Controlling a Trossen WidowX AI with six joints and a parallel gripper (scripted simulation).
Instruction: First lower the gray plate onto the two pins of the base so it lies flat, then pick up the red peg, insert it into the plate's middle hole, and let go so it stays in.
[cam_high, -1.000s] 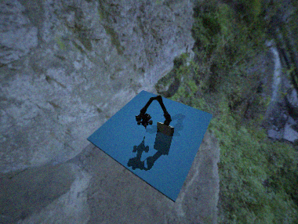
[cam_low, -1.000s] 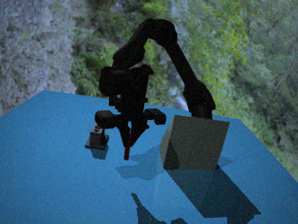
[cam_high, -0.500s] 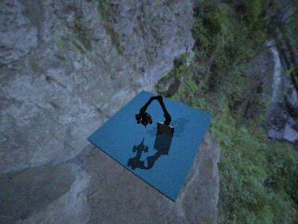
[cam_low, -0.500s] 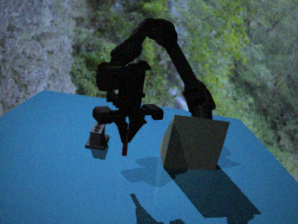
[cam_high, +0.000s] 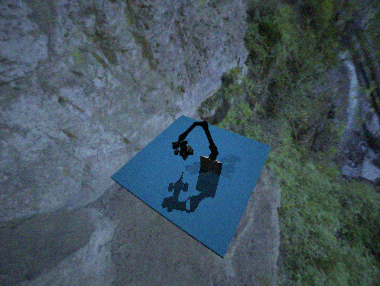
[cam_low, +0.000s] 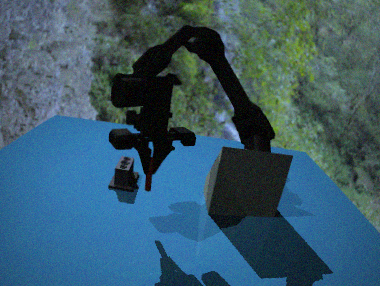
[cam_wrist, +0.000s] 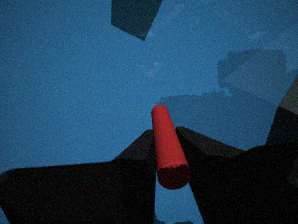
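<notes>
My gripper tip is 6 cm short of the gray plate, 18 cm to the left of it and 7 cm above it. Also, from my gripper tip: red peg: right at my gripper tip.
</notes>
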